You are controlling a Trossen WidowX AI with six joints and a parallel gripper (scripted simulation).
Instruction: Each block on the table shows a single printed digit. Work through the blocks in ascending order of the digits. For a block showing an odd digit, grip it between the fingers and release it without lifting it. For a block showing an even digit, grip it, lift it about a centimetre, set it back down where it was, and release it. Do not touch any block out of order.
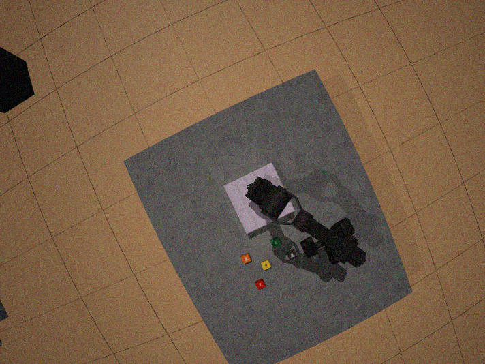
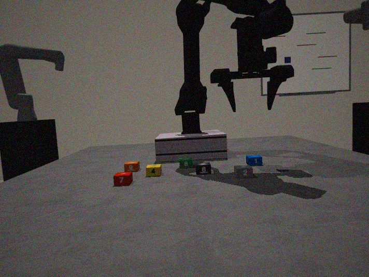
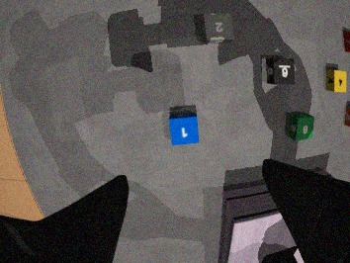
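Right now my gripper tip is 120 mm above the blue 1 block and 10 mm past it. Round my gripper tip: grey 2 block (120 mm below, 110 mm ahead, 40 mm to the right); green 8 block (170 mm to the right, 120 mm below, 20 mm behind); black 6 block (120 mm to the right, 120 mm below, 60 mm ahead).
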